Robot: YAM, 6 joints.
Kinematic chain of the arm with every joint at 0, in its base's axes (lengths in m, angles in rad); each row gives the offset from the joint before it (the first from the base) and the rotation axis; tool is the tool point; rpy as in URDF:
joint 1: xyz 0 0 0.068 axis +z
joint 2: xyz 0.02 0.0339 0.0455 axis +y
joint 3: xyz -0.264 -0.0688 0 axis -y
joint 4: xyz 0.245 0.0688 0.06 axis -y
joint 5: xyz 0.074 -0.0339 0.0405 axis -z
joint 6: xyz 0.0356 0 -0.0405 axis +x
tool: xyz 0 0 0 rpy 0 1.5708 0
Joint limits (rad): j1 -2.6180..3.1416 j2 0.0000..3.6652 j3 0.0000..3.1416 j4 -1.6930..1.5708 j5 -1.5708..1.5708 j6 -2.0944..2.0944
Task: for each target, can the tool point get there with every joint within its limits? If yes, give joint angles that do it. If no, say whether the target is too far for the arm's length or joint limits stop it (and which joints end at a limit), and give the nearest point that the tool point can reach.
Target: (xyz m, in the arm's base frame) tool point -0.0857 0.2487 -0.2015
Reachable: yes | joints 1.8317 3.2310 1.7067 -1.1231 -0.5504 -0.0740
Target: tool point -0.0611 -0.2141 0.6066
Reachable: yes | joints 1.1377 0.8081 2.5508 -0.7203 1.3069 0.8458
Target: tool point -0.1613 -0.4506 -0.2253
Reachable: yes | joints -1.8540 3.3514 2.1609 0.2122 0.9492 0.4084
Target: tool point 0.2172 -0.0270 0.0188
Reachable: yes | joints -0.2312 2.0595 0.2768 0.9328 -0.7212 -0.8065
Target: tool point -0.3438 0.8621 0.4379
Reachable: no: too far | nearest point -0.2257 0.5660 0.3240 | short by 0.338 m
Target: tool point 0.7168 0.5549 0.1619
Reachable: no: too far | nearest point 0.5100 0.3948 0.1476 | short by 0.262 m
